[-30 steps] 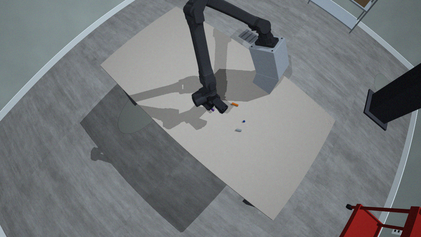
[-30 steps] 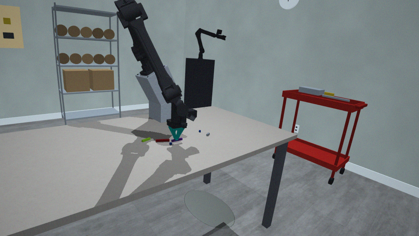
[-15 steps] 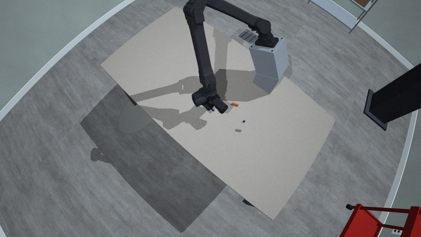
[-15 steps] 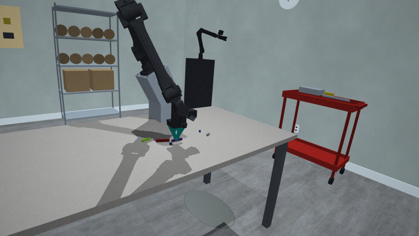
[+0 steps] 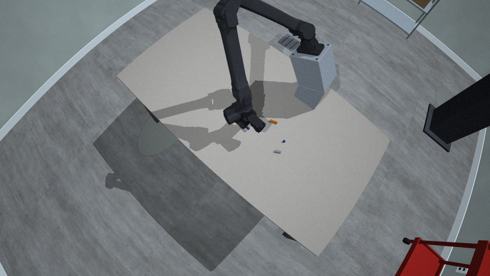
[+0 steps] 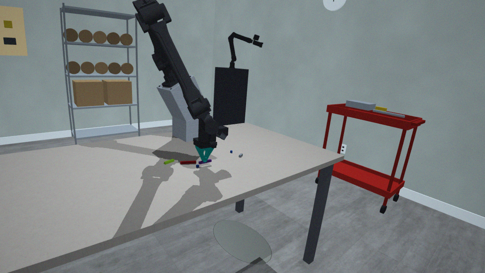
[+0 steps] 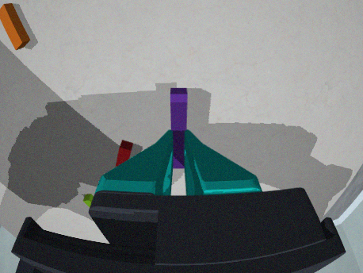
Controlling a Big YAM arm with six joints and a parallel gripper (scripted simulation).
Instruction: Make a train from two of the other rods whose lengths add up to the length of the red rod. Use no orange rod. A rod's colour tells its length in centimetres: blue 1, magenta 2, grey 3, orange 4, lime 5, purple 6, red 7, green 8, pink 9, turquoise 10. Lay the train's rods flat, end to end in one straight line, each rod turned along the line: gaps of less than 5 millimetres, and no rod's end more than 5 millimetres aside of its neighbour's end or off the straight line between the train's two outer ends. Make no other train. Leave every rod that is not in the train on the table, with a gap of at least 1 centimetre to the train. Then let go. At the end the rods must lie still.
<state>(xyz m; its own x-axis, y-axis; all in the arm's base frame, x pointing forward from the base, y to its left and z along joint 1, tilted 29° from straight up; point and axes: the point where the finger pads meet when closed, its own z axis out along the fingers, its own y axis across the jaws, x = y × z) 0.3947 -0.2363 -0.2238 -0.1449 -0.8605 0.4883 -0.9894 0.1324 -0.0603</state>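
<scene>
Now: hand 10 mm above the purple rod. The rest, counted from my hand: red rod 60 mm behind, 40 mm to the right, 20 mm below; lime rod 120 mm behind, 110 mm to the right, 20 mm below; orange rod 110 mm to the left, 110 mm behind, 20 mm below.
</scene>
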